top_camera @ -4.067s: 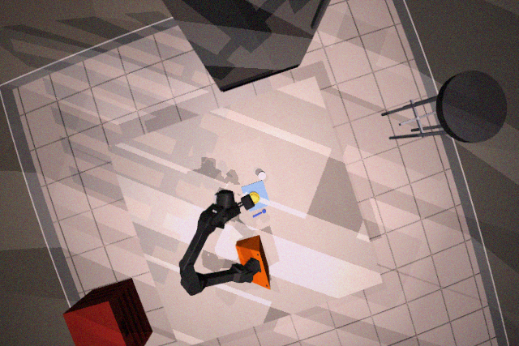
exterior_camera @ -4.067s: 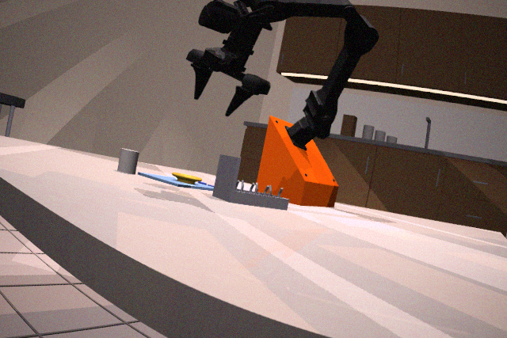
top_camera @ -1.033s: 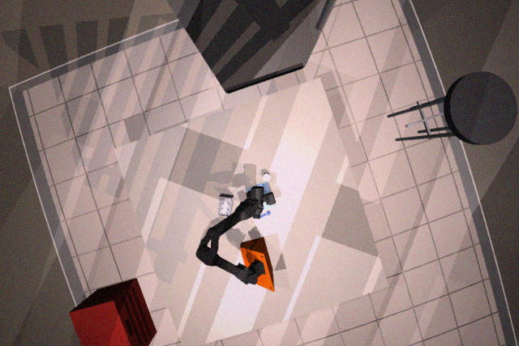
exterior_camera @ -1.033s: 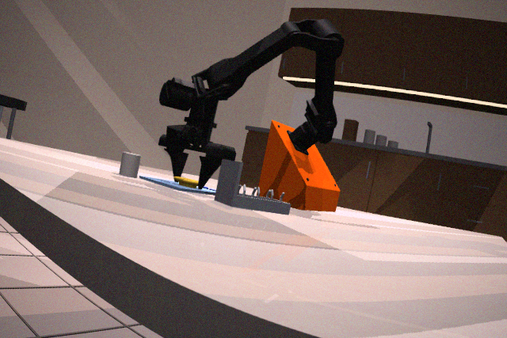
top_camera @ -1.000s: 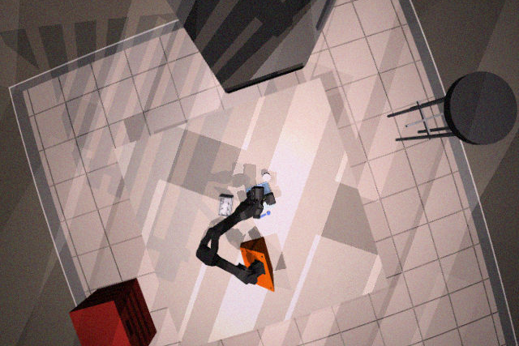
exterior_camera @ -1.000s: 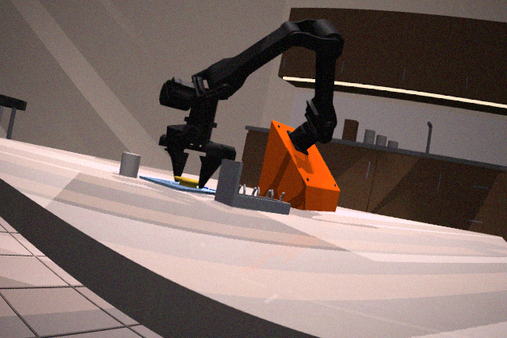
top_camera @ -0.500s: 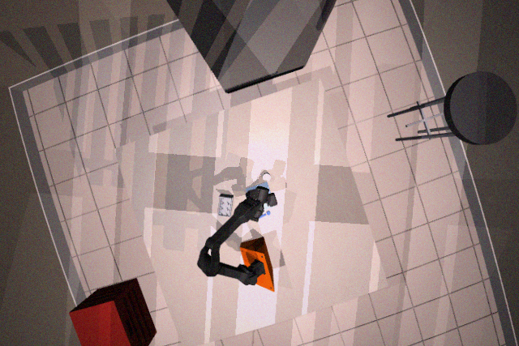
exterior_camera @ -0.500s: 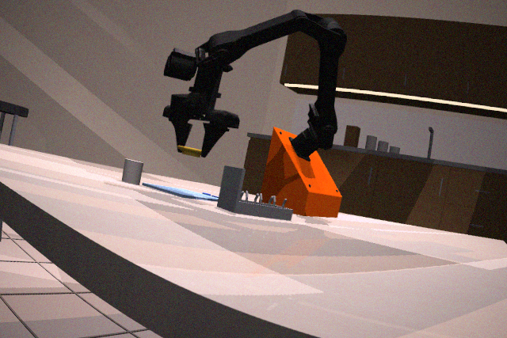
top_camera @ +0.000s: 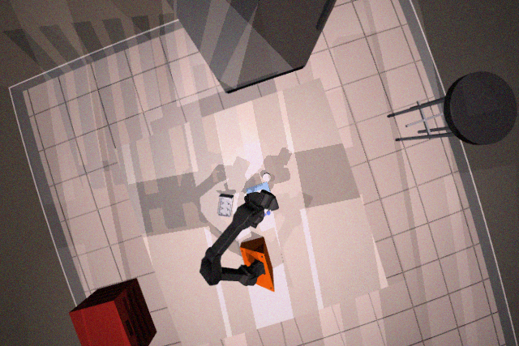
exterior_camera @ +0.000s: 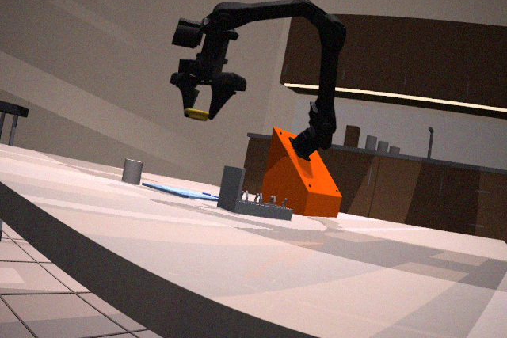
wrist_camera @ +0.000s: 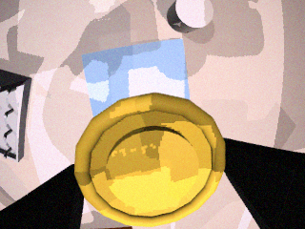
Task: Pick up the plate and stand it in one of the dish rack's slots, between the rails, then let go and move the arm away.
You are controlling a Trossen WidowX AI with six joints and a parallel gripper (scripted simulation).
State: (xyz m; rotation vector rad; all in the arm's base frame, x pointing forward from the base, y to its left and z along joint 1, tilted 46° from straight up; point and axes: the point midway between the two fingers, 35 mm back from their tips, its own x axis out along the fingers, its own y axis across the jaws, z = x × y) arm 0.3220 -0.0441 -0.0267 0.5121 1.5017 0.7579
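My gripper tip is now 200 mm to the right of the grey dish rack, 150 mm above it and 20 mm past it. Round my gripper tip: yellow plate 10 mm above; blue spoon 170 mm below, 110 mm behind, 10 mm to the right; light blue mat 170 mm below, 10 mm to the right, 10 mm behind.
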